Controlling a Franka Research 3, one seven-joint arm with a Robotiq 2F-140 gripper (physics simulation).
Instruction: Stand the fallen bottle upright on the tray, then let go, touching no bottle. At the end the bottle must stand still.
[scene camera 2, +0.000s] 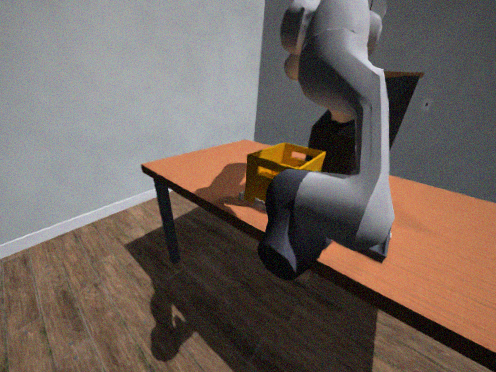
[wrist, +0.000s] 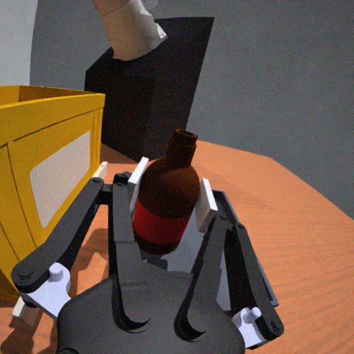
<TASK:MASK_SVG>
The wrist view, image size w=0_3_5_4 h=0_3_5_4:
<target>my gripper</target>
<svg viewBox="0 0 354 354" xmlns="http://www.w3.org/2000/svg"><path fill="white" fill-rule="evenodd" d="M11 270L11 280L26 306L38 307L56 321L58 339L55 354L244 354L245 348L258 348L284 332L282 321L265 291L246 228L242 223L235 222L233 225L228 222L218 202L214 200L206 178L202 178L199 183L199 195L195 203L197 231L205 234L190 273L166 271L157 265L141 261L138 242L135 242L129 207L148 160L146 157L140 159L133 173L114 173L112 183L104 183L99 177L89 178L45 242L22 258ZM223 251L232 321L216 302ZM107 204L108 277L70 298L67 295L70 289L70 269L100 204Z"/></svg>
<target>brown bottle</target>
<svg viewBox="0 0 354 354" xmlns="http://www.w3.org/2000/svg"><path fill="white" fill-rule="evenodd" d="M190 131L174 129L173 136L169 139L165 157L150 163L145 171L143 171L140 179L132 228L135 242L138 242L138 247L147 253L168 254L176 249L197 201L200 188L199 177L195 169L190 165L197 146L195 143L197 135Z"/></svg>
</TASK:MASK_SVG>
